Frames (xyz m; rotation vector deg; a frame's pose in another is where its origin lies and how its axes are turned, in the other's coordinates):
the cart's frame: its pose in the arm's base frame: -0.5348 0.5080 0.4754 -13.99 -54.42 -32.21
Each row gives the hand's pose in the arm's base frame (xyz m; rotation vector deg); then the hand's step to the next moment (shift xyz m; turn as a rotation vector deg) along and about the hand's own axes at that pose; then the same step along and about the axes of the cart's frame.
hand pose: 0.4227 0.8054 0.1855 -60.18 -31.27 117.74
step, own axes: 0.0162 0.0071 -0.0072 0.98 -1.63 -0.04
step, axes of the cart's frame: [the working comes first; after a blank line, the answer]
step, axes of the arm's base frame: -0.0033 0.0084 -0.0168 0.36 1.79 0.55

-0.0182 0.0044 -0.0036 0.00 1.71 0.84
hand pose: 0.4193 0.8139 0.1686 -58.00 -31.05 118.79
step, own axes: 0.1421 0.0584 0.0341 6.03 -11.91 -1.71
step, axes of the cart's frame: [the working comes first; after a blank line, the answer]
step, axes of the arm's base frame: -0.1105 0.0723 -0.0856 4.20 12.24 3.71

-0.1454 -0.0049 0.0600 0.72 12.66 4.50
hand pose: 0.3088 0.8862 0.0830 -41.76 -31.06 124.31
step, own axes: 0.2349 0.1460 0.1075 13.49 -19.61 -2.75
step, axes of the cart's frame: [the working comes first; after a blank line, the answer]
step, axes of the arm's base frame: -0.2748 0.0775 -0.0808 4.95 22.90 5.00

-0.2177 -0.0914 0.1797 -1.56 22.01 9.35
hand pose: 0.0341 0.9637 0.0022 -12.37 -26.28 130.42
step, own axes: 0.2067 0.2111 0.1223 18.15 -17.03 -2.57
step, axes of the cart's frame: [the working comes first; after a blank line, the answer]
step, axes of the arm's base frame: -0.3184 -0.0109 0.0278 0.01 24.68 4.11

-0.1177 -0.1842 0.2334 -5.15 20.71 13.07
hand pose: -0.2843 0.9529 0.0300 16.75 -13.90 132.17
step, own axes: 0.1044 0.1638 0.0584 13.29 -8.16 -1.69
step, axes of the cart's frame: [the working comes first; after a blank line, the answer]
step, axes of the arm's base frame: -0.1818 -0.0542 0.0717 -3.12 15.11 2.84

-0.0047 -0.1426 0.1442 -4.31 10.96 10.37
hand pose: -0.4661 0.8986 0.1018 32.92 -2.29 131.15
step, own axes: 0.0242 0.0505 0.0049 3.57 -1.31 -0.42
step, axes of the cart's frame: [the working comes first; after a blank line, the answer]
step, axes of the arm's base frame: -0.0477 -0.0205 0.0217 -1.43 3.43 0.92

0.0033 -0.0424 0.0367 -1.08 2.09 3.01
